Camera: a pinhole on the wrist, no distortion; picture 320 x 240 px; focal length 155.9 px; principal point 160.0 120.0 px. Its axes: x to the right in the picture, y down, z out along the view. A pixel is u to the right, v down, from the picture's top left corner.
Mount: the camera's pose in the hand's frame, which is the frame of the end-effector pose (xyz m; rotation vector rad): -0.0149 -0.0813 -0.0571 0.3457 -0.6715 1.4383
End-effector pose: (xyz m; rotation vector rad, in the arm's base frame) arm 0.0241 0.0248 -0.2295 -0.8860 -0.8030 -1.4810
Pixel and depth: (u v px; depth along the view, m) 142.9 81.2 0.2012
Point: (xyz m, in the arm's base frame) -0.1924 0.1313 -0.1918
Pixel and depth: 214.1 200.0 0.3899
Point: -0.1219 0.4369 -0.3486
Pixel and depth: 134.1 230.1 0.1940
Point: -0.1691 0.1768 -0.3722
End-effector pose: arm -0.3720 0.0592 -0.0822 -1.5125 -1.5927 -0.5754
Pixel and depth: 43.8 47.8 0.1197
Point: -0.5901 0.0216 -0.0154
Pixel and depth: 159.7 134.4 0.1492
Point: -0.5542 0.0412 -0.1245
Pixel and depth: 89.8 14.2 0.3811
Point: -0.8640 0.2126 0.0542
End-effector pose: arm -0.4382 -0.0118 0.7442 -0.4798 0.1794 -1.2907
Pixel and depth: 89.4 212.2 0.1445
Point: -0.6574 0.0700 0.8179
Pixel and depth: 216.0 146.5 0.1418
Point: -0.5343 0.0492 0.8591
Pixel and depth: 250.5 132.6 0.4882
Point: -0.4195 0.2294 1.2177
